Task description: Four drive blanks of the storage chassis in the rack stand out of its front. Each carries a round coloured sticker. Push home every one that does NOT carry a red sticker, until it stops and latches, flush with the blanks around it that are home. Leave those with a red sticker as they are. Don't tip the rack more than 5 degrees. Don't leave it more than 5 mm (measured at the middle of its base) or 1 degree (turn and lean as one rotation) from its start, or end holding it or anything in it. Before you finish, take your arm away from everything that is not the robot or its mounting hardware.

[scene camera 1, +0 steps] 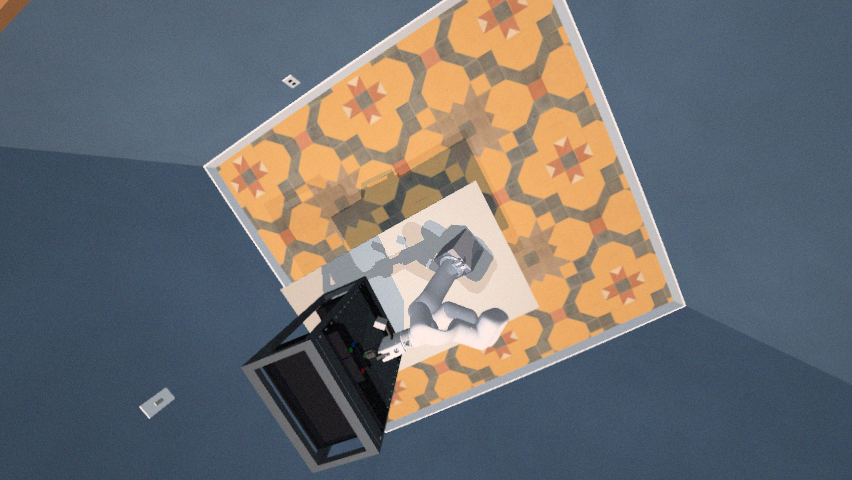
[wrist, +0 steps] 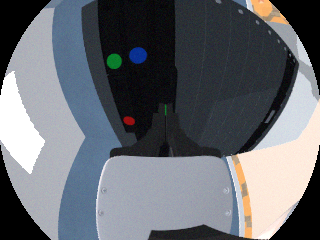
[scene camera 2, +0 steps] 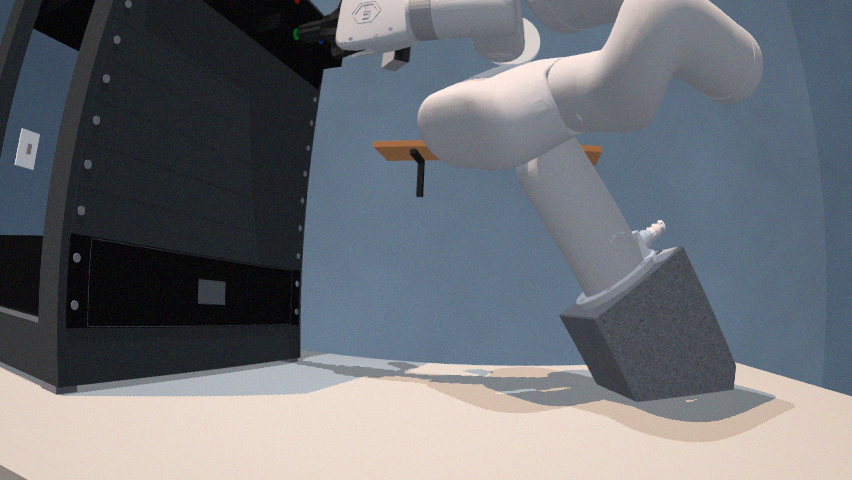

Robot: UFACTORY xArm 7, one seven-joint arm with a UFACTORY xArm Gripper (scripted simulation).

Path:
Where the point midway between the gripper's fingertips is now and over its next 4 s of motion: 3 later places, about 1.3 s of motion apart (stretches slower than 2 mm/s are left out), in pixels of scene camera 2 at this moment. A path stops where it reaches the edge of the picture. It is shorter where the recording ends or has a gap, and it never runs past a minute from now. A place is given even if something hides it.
The gripper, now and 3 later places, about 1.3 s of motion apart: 301, 34; 289, 36; 281, 38; 278, 39

